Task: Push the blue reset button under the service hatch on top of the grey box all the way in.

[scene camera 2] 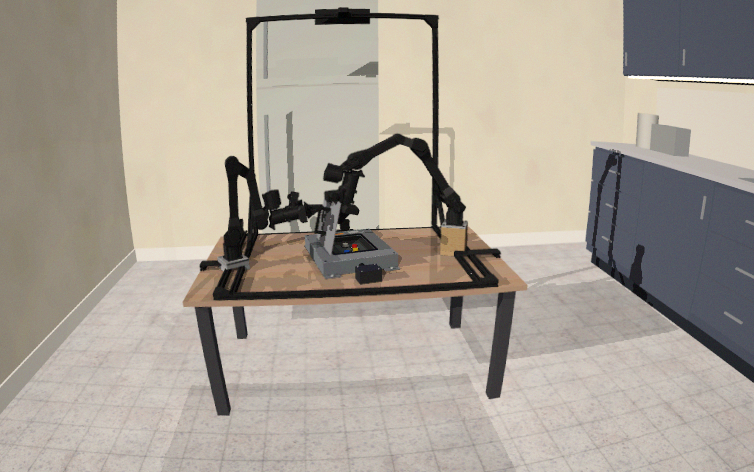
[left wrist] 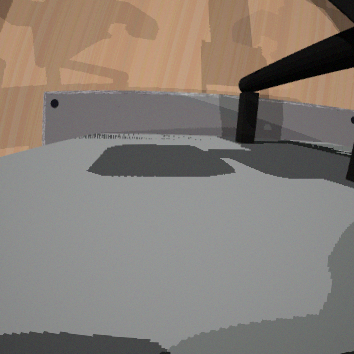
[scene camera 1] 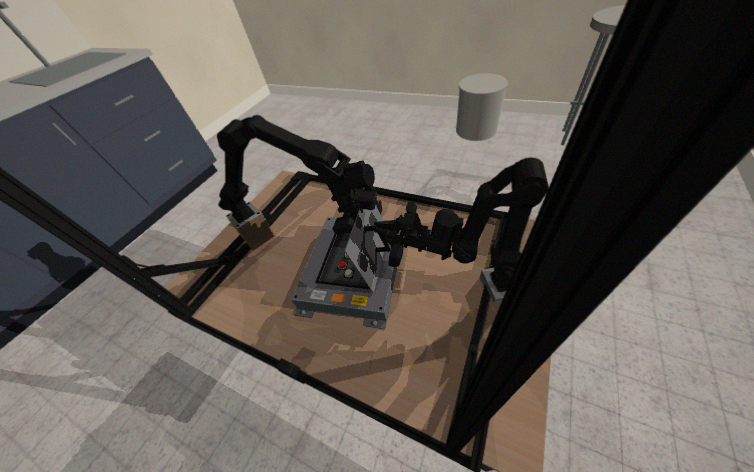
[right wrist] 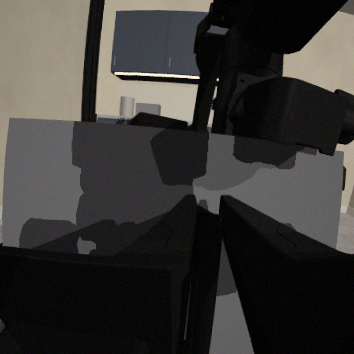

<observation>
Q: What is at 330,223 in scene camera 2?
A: A service hatch.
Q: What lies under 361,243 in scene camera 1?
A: A service hatch.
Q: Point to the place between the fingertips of my right gripper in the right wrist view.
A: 206,203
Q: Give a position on a service hatch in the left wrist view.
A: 117,235
</observation>
